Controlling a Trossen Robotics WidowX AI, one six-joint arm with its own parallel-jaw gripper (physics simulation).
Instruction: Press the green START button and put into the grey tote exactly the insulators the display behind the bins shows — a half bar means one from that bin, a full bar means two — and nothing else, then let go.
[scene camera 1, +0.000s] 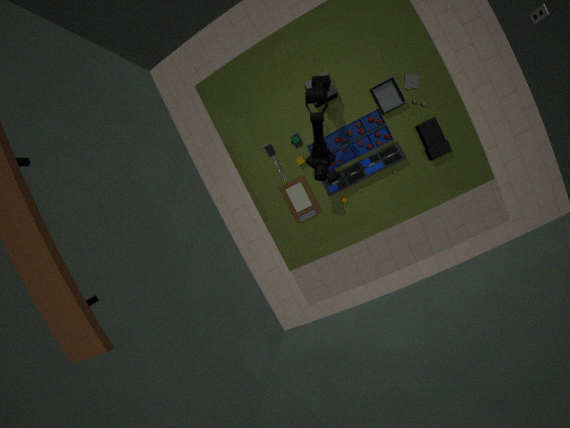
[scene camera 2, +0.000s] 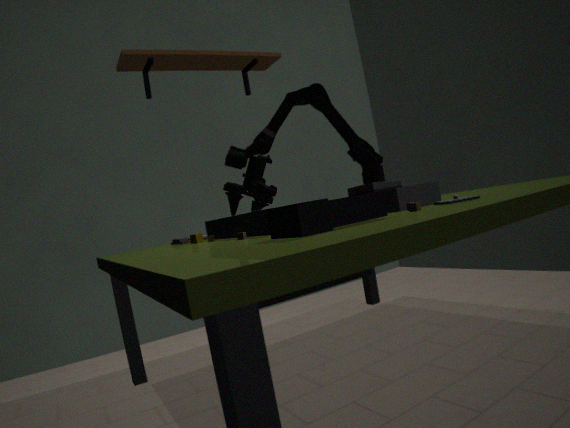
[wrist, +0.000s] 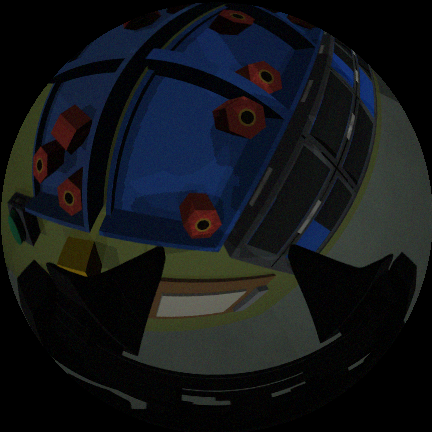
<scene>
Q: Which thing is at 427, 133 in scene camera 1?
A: A black box.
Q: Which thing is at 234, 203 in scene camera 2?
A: My gripper.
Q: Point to a dark display panel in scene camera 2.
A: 255, 223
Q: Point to a dark display panel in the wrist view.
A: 295, 133
</scene>
